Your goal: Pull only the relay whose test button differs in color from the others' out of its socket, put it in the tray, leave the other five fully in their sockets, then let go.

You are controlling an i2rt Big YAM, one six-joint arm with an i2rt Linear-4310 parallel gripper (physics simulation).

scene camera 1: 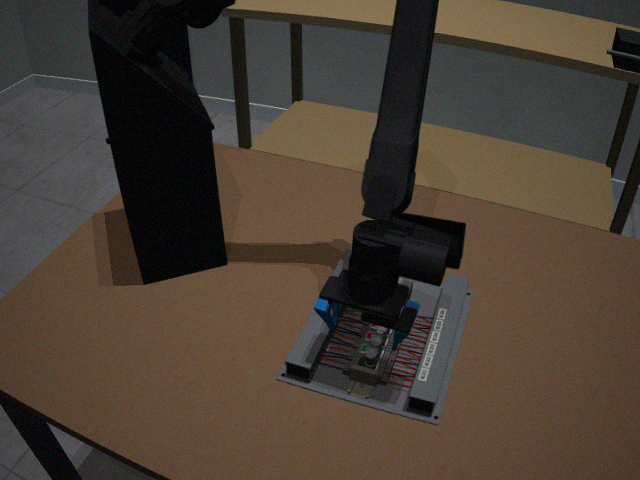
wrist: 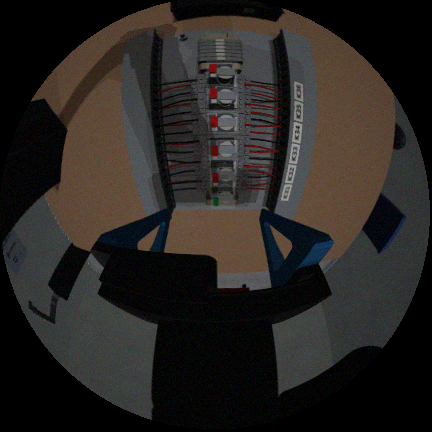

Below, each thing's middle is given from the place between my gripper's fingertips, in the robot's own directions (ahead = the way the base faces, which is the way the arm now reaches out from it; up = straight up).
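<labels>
The grey panel (scene camera 1: 392,398) is there for me to see, 1 cm behind my hand, 9 cm below it and 10 cm to the left of it.
</labels>
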